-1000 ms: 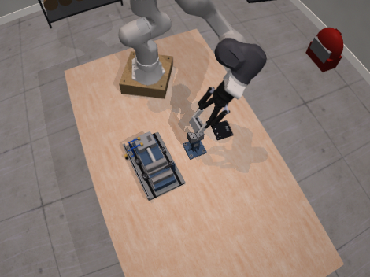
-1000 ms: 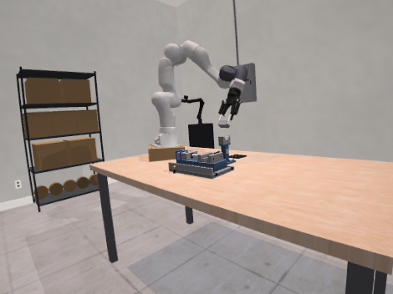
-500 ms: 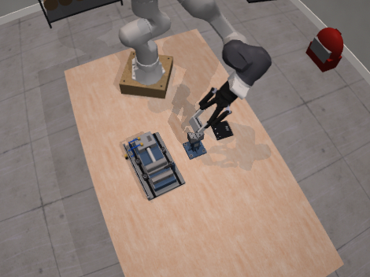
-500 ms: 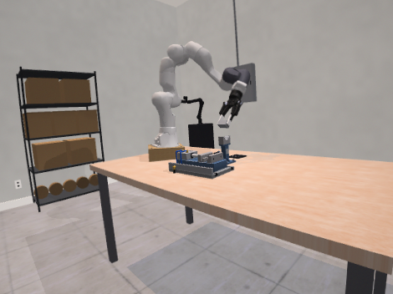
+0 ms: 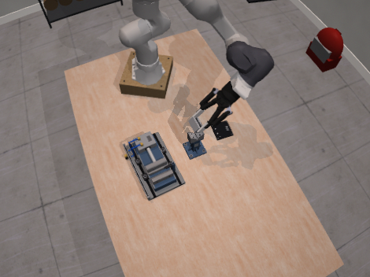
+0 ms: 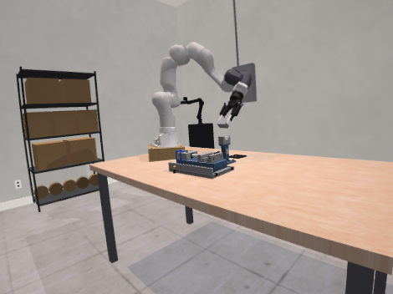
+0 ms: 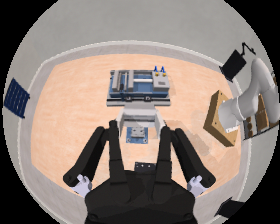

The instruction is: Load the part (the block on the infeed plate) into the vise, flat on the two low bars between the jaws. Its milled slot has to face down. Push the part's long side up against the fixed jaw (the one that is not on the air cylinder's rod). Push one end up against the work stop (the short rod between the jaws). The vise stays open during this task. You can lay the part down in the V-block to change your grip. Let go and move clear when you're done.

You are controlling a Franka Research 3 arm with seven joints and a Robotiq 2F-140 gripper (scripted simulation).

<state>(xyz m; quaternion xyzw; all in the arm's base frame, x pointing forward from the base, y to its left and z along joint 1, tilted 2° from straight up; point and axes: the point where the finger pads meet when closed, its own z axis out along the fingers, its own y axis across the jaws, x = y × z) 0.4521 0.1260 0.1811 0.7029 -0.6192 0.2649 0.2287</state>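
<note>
Right now my hand is 10 mm to the left of the part and 10 mm above it. Also, from my hand: vise (30 mm ahead, 230 mm to the right, 210 mm below); black infeed plate (50 mm behind, 150 mm to the left, 250 mm below).
</note>
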